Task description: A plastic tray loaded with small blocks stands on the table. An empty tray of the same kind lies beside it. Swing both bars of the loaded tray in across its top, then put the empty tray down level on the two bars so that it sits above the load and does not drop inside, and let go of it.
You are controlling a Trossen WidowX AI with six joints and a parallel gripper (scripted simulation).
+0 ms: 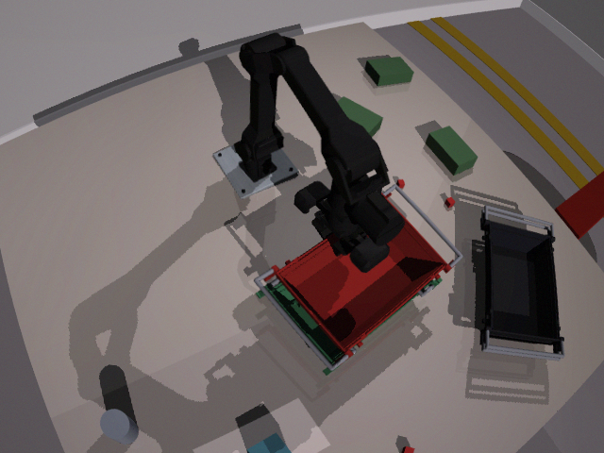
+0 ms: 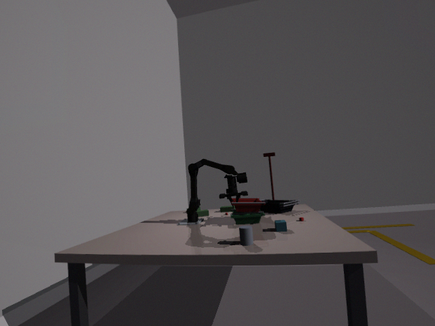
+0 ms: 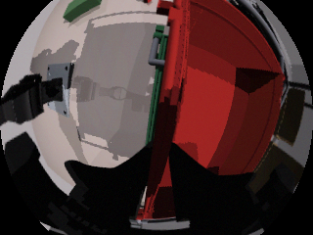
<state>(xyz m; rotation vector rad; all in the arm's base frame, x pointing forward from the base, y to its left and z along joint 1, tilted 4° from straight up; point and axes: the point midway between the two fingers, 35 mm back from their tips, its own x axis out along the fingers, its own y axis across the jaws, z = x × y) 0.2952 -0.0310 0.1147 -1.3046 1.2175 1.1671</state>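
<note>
The red tray is 8 cm ahead of my gripper tip and 3 cm above it. The rest, counted from my gripper tip: blue block (32 cm to the right, 23 cm ahead, 6 cm below); then grey cylinder (52 cm to the right, 5 cm below, 5 cm ahead); then small red cube (39 cm ahead, 12 cm to the right, 8 cm below).
</note>
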